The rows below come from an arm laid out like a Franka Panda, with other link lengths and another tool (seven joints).
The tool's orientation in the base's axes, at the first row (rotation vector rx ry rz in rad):
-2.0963, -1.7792, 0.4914
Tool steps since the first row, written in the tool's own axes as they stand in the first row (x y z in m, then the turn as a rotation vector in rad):
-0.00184, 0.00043, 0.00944, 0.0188, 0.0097, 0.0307
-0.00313, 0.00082, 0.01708, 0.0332, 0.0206, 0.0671
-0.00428, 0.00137, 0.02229, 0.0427, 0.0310, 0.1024
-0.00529, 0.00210, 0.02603, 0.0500, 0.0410, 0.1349
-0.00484, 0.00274, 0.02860, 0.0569, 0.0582, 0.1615
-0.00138, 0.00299, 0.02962, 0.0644, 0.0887, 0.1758
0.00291, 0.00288, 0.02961, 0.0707, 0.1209, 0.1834
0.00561, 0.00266, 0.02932, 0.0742, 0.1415, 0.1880
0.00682, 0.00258, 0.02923, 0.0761, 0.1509, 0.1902
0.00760, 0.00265, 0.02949, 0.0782, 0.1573, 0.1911
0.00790, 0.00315, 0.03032, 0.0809, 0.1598, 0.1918
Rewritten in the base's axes. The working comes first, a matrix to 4 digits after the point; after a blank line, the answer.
The tool's axes in the first row as the columns of a matrix, in the base's axes (used below as rounded here):
0.1528, 0.8673, -0.4737
0.9875, -0.1528, 0.0389
-0.0386, -0.4737, -0.8799

-0.00438, -0.00152, -0.00844, -0.0033, 0.0183, -0.0323
-0.00786, -0.00255, -0.01530, -0.0088, 0.0322, -0.0701
-0.01002, -0.00357, -0.02010, -0.0151, 0.0414, -0.1064
-0.01132, -0.00453, -0.02369, -0.0207, 0.0484, -0.1401
-0.01191, -0.00409, -0.02628, -0.0173, 0.0536, -0.1719
-0.01165, -0.00067, -0.02743, 0.0035, 0.0569, -0.1992
-0.01108, 0.00359, -0.02753, 0.0288, 0.0585, -0.2214
-0.01072, 0.00627, -0.02728, 0.0450, 0.0590, -0.2353
-0.01057, 0.00748, -0.02720, 0.0524, 0.0595, -0.2418
-0.01051, 0.00825, -0.02750, 0.0579, 0.0606, -0.2457
-0.01042, 0.00850, -0.02848, 0.0601, 0.0629, -0.2476

